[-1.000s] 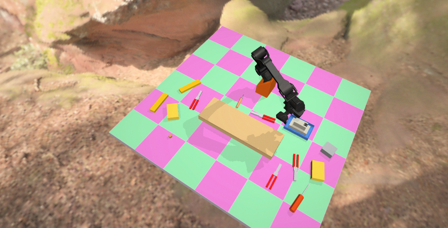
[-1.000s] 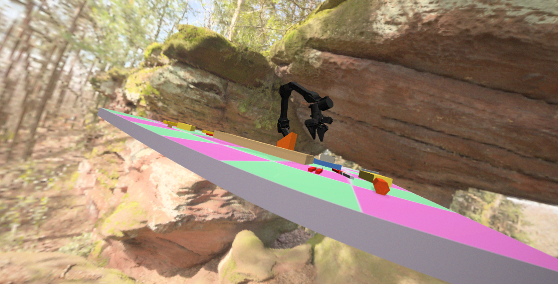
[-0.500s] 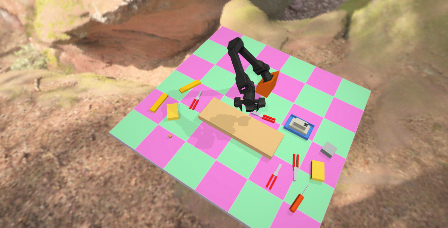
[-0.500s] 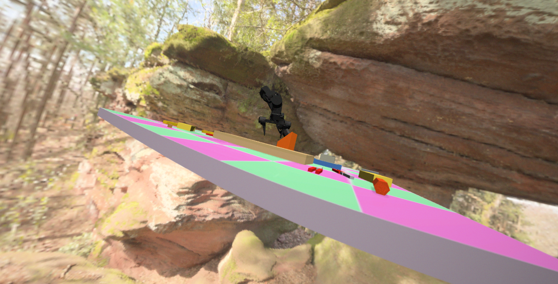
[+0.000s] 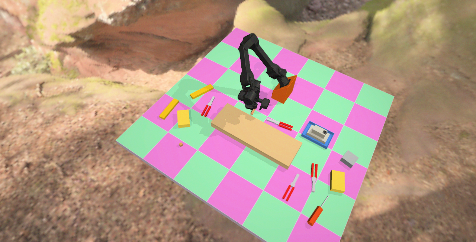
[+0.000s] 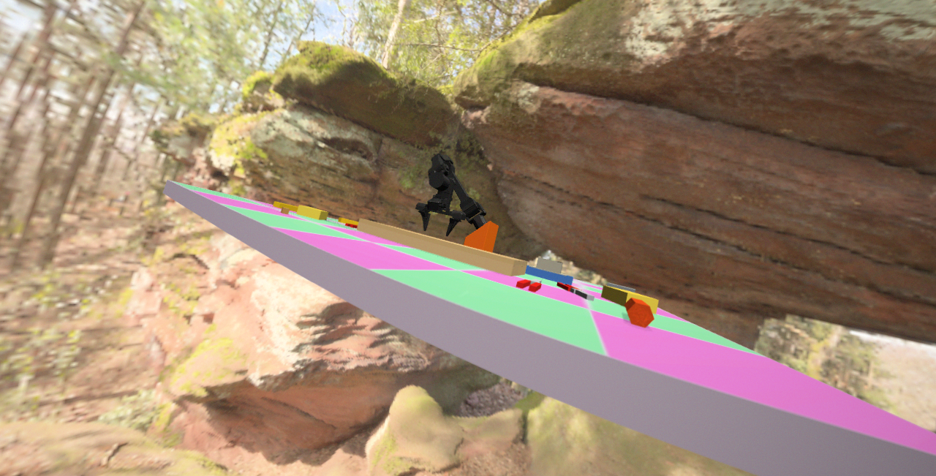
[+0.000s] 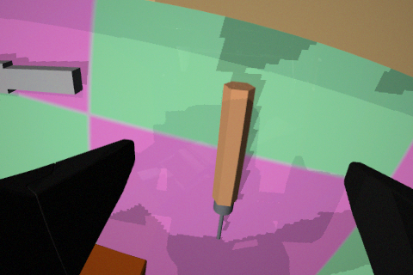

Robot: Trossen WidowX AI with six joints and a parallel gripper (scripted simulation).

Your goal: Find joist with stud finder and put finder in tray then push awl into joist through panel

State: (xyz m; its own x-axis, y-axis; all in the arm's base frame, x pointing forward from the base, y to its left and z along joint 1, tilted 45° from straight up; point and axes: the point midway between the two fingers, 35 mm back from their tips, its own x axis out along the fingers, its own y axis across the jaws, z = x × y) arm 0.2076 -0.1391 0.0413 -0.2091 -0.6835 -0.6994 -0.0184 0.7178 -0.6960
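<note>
Right now my gripper tip is 6 cm past the awl and 5 cm above it. From my gripper tip the other things lie so: tiny brown cube: 40 cm ahead, 28 cm to the right, 5 cm below; grey stud finder: 1 cm behind, 44 cm to the left, 1 cm below; blue tray: 1 cm behind, 42 cm to the left, 4 cm below.
</note>
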